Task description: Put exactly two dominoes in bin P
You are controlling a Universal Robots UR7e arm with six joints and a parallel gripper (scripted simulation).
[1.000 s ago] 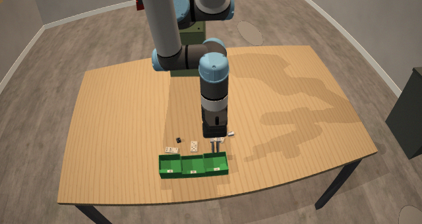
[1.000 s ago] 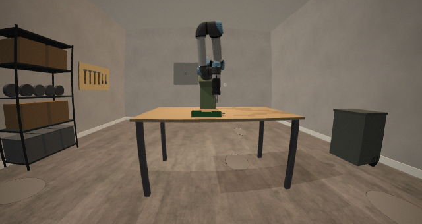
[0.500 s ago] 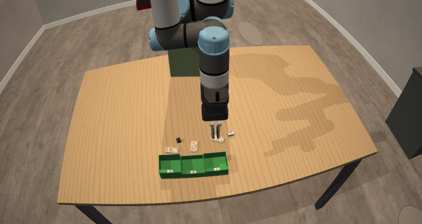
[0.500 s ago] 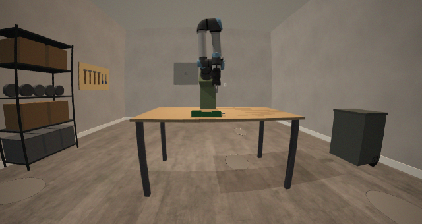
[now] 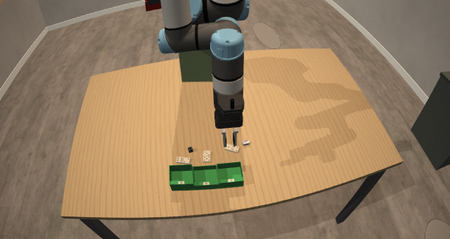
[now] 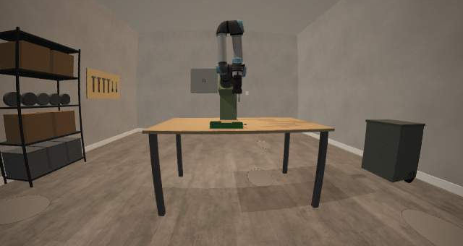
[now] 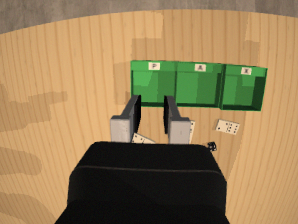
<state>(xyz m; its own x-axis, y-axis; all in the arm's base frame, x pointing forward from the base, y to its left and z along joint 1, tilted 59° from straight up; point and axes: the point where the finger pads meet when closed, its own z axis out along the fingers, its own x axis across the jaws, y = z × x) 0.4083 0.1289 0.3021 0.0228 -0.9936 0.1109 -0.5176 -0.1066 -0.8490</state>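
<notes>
Right now my hand is 21 cm above the domino, 14 cm past it and 2 cm to the right of it. The rest, counted from my hand: grey piece (21 cm below, 16 cm behind, 7 cm to the left); then bin marked P (20 cm below, 8 cm to the right).
</notes>
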